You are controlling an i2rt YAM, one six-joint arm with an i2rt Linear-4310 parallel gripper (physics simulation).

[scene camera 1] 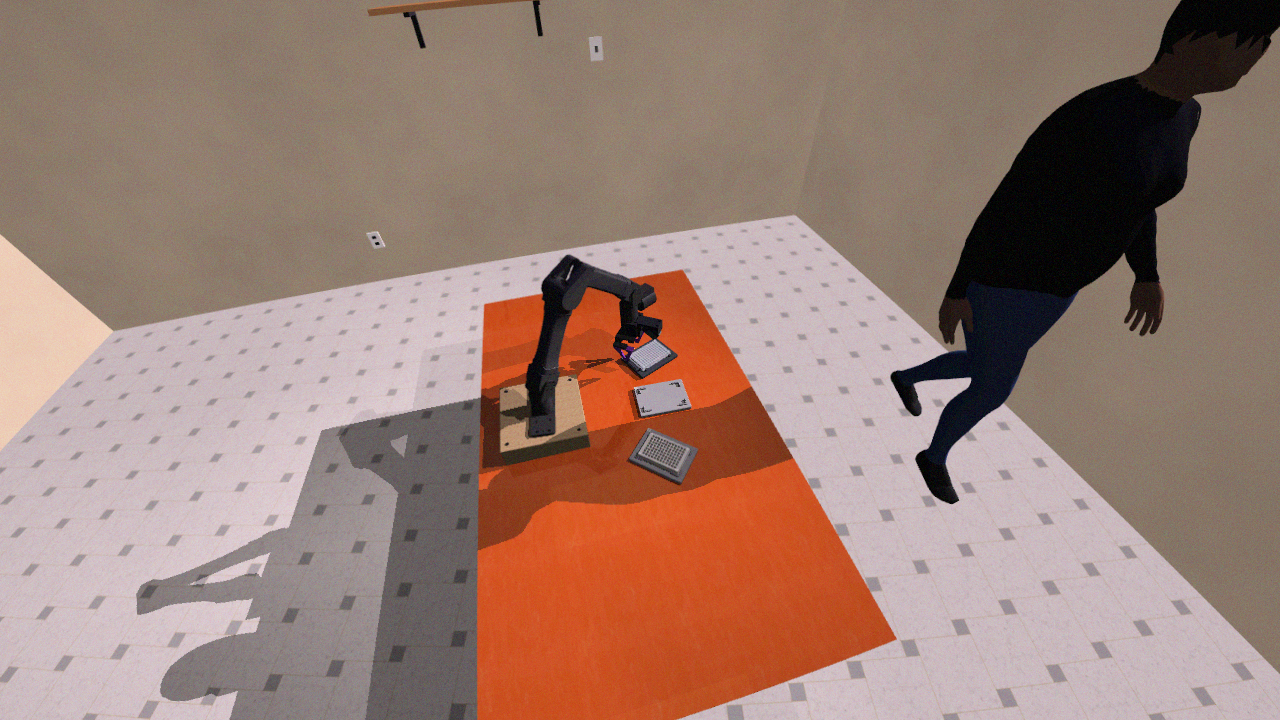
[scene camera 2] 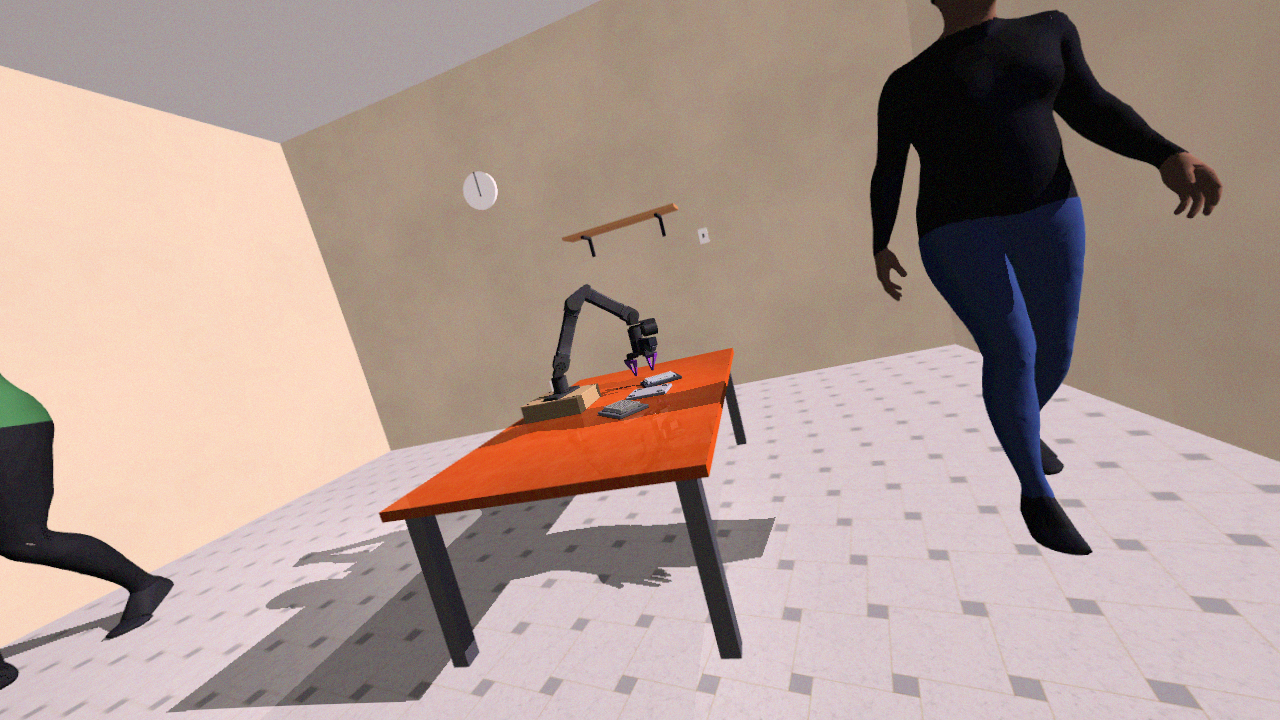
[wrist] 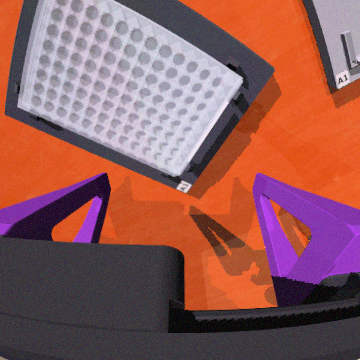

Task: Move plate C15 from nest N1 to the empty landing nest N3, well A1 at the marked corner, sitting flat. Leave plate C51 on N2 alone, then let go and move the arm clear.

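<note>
A pale many-welled plate (scene camera 1: 650, 355) (scene camera 2: 660, 378) (wrist: 125, 85) sits on a dark nest (scene camera 1: 657, 369) (wrist: 220, 49) at the far end of the row. The nest's A1 tag faces the gripper in the wrist view. My gripper (scene camera 1: 630, 351) (scene camera 2: 643, 370) (wrist: 181, 180) is open and empty, above and slightly to one side of that plate. An empty light-grey nest (scene camera 1: 662, 398) (scene camera 2: 648, 392) (wrist: 336, 30) with corner brackets lies in the middle; its A1 corner shows in the wrist view. A second plate (scene camera 1: 663, 453) (scene camera 2: 623, 408) sits on the nearer nest. Plate names are not readable.
The arm stands on a wooden base block (scene camera 1: 572, 420) (scene camera 2: 559, 405) on the orange table (scene camera 1: 644, 591) (scene camera 2: 581, 456). A person in black (scene camera 1: 1074, 188) (scene camera 2: 993, 134) is beyond the table's right side. Another person's legs (scene camera 2: 31, 501) show at the left in scene camera 2.
</note>
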